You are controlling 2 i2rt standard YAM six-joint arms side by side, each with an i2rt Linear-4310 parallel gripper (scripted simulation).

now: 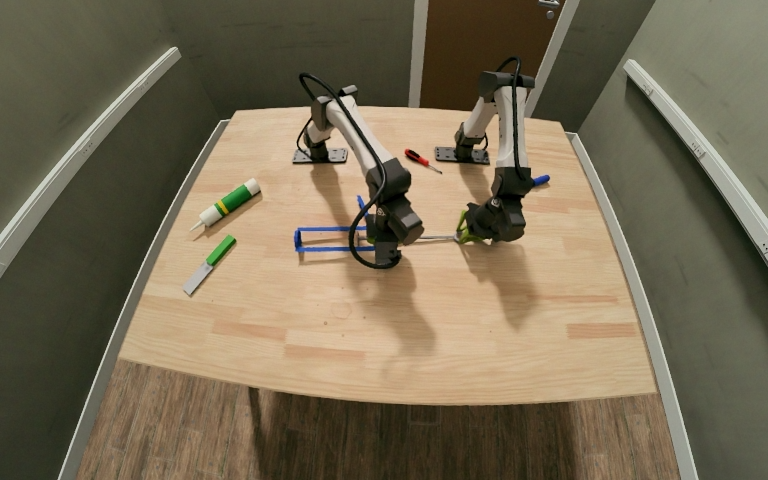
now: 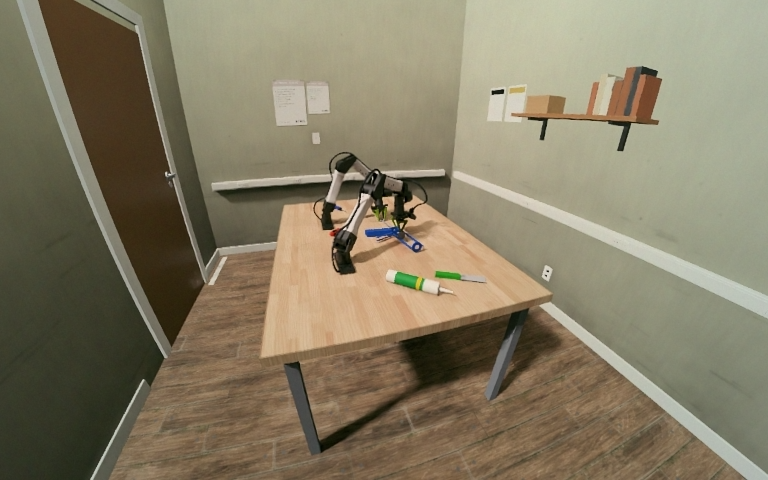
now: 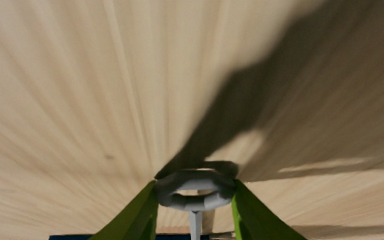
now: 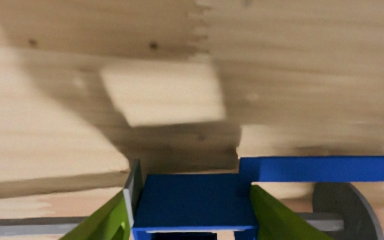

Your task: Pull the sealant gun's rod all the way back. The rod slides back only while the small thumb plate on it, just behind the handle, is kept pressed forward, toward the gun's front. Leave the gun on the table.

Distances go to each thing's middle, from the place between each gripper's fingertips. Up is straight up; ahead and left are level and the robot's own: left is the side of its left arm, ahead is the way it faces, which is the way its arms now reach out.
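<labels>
Green-handled scraper point(image 1: 229, 241): 6 cm ahead of my right hand point(image 1: 385, 243), 53 cm to the right of it and 2 cm below it.
From my left hand point(image 1: 458, 237), the green-handled scraper is 9 cm ahead and 75 cm to the right.
</labels>
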